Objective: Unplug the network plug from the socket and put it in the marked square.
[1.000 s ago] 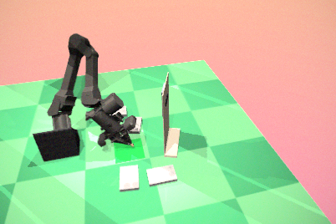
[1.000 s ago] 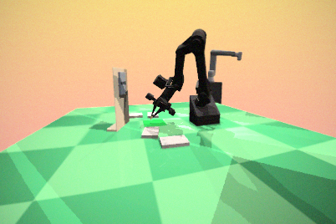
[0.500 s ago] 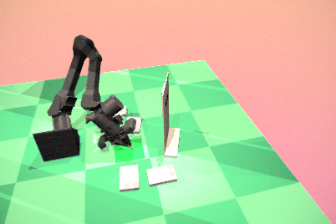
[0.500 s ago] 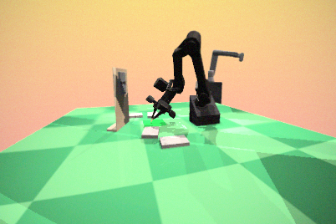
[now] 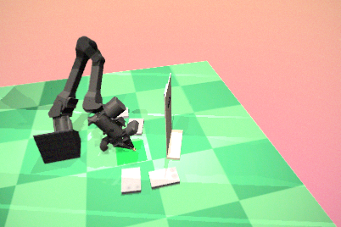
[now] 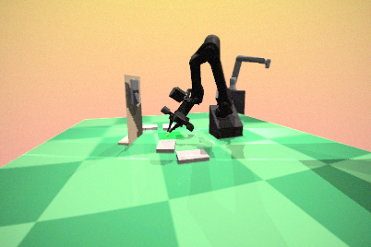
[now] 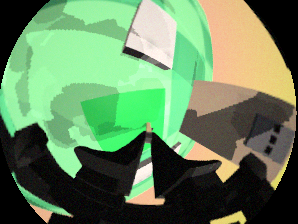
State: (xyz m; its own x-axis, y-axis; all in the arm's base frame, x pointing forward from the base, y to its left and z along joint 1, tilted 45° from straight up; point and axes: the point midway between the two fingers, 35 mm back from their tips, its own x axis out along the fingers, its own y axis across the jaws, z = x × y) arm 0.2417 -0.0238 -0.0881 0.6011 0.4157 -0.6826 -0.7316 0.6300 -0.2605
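My gripper tip is 1 cm past the green marked square and 2 cm above it. Round my gripper tip: upright panel (16 cm ahead, 1 cm to the right, 12 cm above); then network plug (right at my gripper tip).
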